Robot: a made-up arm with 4 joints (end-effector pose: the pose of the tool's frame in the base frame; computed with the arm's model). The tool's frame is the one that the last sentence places.
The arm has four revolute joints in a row. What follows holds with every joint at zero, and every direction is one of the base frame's. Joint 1 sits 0.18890 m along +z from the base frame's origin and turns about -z. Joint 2 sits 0.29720 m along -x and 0.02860 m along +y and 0.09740 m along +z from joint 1 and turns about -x. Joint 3 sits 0.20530 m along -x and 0.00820 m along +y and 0.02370 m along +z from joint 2 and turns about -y. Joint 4 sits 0.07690 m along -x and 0.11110 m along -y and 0.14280 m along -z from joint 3 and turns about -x. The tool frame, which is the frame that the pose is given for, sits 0.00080 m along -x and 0.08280 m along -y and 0.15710 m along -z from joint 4; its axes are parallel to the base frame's.
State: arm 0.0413 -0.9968 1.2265 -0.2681
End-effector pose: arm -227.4 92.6 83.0 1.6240 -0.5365 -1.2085
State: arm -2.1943 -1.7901 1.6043 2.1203
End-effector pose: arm 197.2 -486.1 109.1 -0.5570 0.2192 0.5892
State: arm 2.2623 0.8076 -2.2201 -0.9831
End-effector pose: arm 602.9 401.2 483.4 -1.1121 0.5830 1.6401
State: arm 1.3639 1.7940 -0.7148 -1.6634
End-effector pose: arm -209.6 670.5 245.3 -0.0772 -0.1456 -2.0663
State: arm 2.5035 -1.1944 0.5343 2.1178
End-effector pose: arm 440.0 370.7 103.1 -0.8749 -0.1883 -3.0066
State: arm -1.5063 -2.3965 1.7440 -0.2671
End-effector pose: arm -142.5 -168.8 189.3 1.6532 0.8096 -0.3170
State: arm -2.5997 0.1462 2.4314 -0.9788
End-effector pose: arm 192.7 -161.7 486.8 -1.9710 -0.7011 -0.6665
